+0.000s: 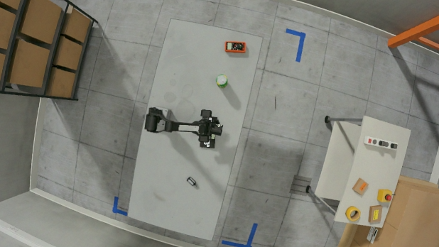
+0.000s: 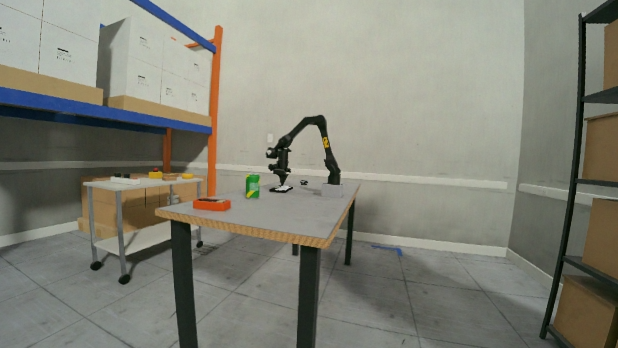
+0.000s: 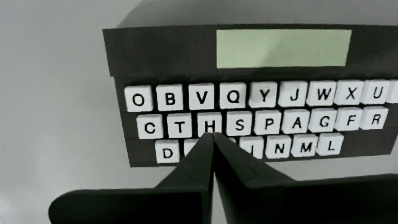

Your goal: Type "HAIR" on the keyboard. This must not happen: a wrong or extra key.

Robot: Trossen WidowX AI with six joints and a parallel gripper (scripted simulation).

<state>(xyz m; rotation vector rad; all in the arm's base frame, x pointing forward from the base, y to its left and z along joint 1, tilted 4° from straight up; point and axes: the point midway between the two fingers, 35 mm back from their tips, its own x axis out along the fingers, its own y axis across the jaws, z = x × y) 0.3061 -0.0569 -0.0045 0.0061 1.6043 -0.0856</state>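
Right now the key is 60 mm to the right of my hand and 60 mm below it. From my hand the other things lie so: small black object 380 mm to the right, 80 mm behind, 50 mm below.
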